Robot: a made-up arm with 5 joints. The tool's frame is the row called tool. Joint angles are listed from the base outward. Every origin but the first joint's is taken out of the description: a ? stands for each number. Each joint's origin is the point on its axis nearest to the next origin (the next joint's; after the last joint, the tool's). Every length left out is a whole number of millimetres.
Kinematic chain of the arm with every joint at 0, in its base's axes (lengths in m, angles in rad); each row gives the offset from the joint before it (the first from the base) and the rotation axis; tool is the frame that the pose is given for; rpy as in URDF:
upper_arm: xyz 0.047 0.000 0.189 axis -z
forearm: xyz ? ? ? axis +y
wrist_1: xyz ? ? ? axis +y
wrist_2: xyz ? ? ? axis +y
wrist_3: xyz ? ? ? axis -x
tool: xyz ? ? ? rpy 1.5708 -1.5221 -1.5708
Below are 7 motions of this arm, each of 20 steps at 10 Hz.
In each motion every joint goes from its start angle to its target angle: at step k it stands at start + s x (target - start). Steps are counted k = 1, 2, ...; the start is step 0. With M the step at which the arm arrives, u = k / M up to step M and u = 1 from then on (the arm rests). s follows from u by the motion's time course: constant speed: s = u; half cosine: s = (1 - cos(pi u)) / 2; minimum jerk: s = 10 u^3 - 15 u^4 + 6 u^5.
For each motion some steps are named. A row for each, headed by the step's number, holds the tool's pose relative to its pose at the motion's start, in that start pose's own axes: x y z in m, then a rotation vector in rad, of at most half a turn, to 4 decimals.
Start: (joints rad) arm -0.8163 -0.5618 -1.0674 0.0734 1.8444
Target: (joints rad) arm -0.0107 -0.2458 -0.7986 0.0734 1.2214
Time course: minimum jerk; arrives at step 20
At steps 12, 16, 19, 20:
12: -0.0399 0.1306 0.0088 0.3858 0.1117 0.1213
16: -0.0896 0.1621 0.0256 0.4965 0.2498 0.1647
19: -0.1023 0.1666 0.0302 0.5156 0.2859 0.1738
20: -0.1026 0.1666 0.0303 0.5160 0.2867 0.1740

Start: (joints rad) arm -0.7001 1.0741 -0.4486 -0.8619 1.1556
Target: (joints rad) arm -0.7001 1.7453 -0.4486 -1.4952 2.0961
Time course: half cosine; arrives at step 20
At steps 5, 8, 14, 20:
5: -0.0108 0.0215 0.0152 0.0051 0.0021 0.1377
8: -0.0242 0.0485 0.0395 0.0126 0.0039 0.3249
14: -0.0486 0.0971 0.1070 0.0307 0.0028 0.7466
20: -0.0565 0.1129 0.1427 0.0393 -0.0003 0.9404

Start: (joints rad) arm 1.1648 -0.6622 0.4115 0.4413 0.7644
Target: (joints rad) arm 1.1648 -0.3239 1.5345 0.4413 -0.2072
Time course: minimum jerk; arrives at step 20
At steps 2, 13, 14, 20:
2: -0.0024 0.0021 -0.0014 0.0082 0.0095 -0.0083
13: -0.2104 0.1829 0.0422 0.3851 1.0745 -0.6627
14: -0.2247 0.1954 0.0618 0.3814 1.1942 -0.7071
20: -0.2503 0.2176 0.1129 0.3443 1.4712 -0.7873

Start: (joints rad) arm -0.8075 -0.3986 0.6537 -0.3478 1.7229
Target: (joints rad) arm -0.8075 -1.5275 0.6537 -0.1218 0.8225
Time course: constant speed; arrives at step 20
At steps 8, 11, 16, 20:
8: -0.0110 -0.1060 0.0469 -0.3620 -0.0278 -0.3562
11: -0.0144 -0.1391 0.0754 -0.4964 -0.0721 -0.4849
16: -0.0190 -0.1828 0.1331 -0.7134 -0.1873 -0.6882
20: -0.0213 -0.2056 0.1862 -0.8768 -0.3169 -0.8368

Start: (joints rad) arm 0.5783 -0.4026 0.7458 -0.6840 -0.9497
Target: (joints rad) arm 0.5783 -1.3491 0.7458 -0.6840 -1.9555
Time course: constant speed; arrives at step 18
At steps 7, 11, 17, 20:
7: 0.0531 0.0824 0.0151 0.3444 -0.1363 -0.3867
11: 0.0809 0.1256 0.0394 0.5669 -0.1539 -0.5972
17: 0.1160 0.1801 0.0946 0.9221 -0.0901 -0.8839
20: 0.1209 0.1876 0.1056 0.9826 -0.0684 -0.9271

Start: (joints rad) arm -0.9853 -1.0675 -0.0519 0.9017 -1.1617
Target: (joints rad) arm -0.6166 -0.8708 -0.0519 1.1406 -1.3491
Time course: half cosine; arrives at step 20
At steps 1, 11, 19, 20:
1: 0.0002 -0.0004 -0.0003 -0.0033 -0.0011 -0.0007
11: 0.0220 -0.0400 -0.0218 -0.3035 -0.1273 -0.0878
19: 0.0433 -0.0708 -0.0277 -0.5111 -0.2435 -0.1808
20: 0.0436 -0.0713 -0.0277 -0.5141 -0.2453 -0.1824

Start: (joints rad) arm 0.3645 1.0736 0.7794 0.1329 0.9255
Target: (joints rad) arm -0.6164 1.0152 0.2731 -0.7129 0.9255
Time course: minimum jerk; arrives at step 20
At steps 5, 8, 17, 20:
5: 0.0226 -0.0123 0.0036 -0.1339 -0.0671 0.0957
8: 0.0766 -0.0227 0.0171 -0.3795 -0.2382 0.3083
17: 0.2267 0.0953 0.0763 -0.7925 -1.0181 0.9910
20: 0.2298 0.1043 0.0785 -0.7959 -1.0571 1.0166

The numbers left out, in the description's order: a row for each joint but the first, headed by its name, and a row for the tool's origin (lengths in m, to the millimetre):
forearm: 0.046 0.000 0.000
wrist_1: 0.027 0.000 0.109
wrist_2: 0.198 0.000 0.008
wrist_3: 0.092 0.000 0.000
tool: 0.000 0.000 0.000

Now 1 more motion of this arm.
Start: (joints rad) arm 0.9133 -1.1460 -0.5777 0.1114 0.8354
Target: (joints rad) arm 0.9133 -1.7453 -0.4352 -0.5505 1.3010
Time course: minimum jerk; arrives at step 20
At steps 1, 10, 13, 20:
1: 0.0002 -0.0002 0.0001 -0.0009 -0.0009 0.0005
10: 0.0778 -0.0780 0.0543 -0.4402 -0.3471 0.2267
13: 0.1118 -0.1121 0.0990 -0.7068 -0.4898 0.3340
20: 0.1359 -0.1363 0.1459 -0.9609 -0.5908 0.4157

